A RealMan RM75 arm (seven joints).
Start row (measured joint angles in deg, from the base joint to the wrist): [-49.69 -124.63 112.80 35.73 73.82 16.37 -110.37]
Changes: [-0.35 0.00 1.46 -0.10 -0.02 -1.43 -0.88]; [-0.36 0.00 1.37 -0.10 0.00 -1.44 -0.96]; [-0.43 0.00 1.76 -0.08 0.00 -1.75 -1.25]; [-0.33 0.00 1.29 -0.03 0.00 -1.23 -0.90]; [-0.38 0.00 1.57 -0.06 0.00 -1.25 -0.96]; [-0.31 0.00 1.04 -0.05 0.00 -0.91 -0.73]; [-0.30 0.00 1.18 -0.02 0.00 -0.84 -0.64]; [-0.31 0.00 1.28 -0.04 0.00 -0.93 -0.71]
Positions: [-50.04 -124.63 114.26 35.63 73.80 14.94 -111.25]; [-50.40 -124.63 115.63 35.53 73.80 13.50 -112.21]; [-50.83 -124.63 117.39 35.45 73.80 11.75 -113.46]; [-51.16 -124.63 118.68 35.42 73.80 10.52 -114.36]; [-51.54 -124.63 120.25 35.36 73.80 9.27 -115.32]; [-51.85 -124.63 121.29 35.31 73.80 8.36 -116.05]; [-52.15 -124.63 122.47 35.29 73.80 7.52 -116.69]; [-52.46 -124.63 123.75 35.25 73.80 6.59 -117.40]
